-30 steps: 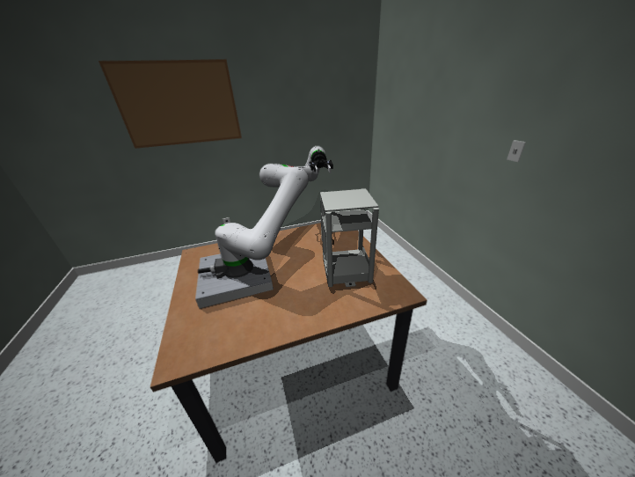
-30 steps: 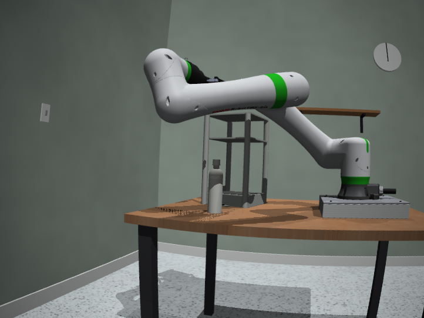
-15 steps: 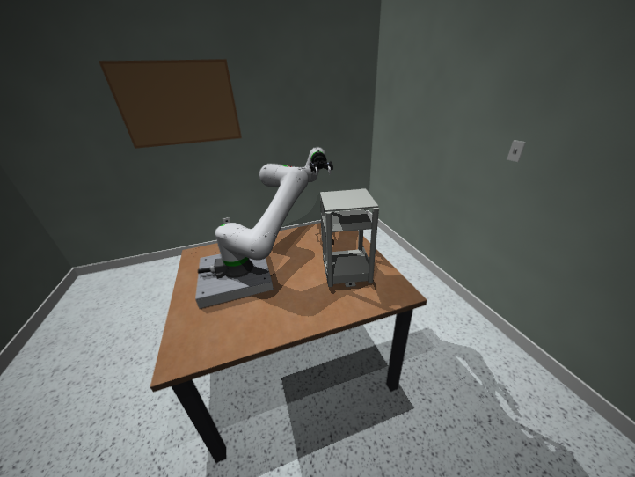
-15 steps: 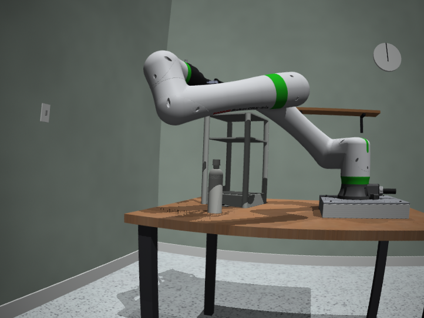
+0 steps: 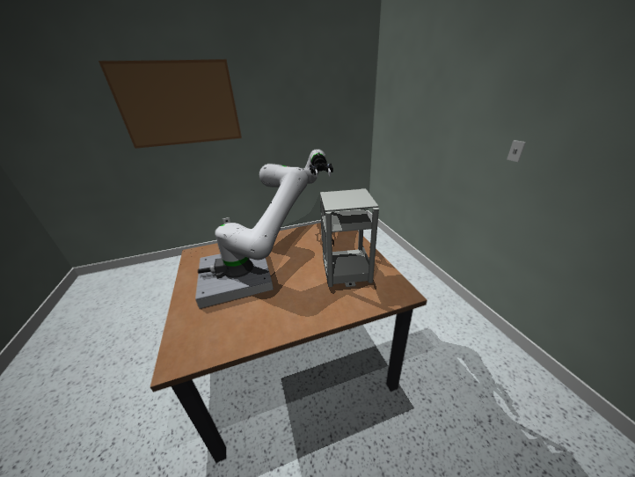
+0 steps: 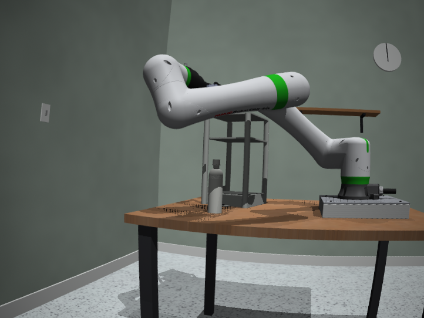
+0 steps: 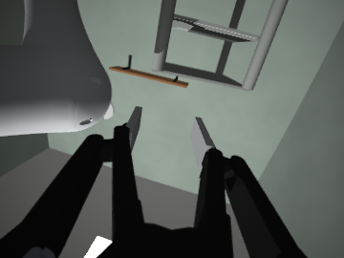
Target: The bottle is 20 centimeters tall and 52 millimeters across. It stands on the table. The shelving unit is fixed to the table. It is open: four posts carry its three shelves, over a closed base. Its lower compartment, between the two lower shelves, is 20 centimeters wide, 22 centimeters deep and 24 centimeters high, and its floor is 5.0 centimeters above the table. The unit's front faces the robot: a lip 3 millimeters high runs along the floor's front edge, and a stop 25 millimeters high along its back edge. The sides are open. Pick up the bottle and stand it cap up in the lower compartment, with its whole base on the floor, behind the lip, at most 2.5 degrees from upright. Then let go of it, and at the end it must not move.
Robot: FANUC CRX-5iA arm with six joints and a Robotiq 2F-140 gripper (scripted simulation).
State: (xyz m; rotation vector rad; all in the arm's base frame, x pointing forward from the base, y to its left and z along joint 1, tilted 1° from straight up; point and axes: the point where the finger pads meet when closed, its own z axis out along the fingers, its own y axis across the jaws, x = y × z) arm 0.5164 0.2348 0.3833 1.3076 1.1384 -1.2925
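Right now the bottle is 31 cm below my hand. From my hand the other things lie so: shelving unit 3 cm ahead, 33 cm to the right, 23 cm below.
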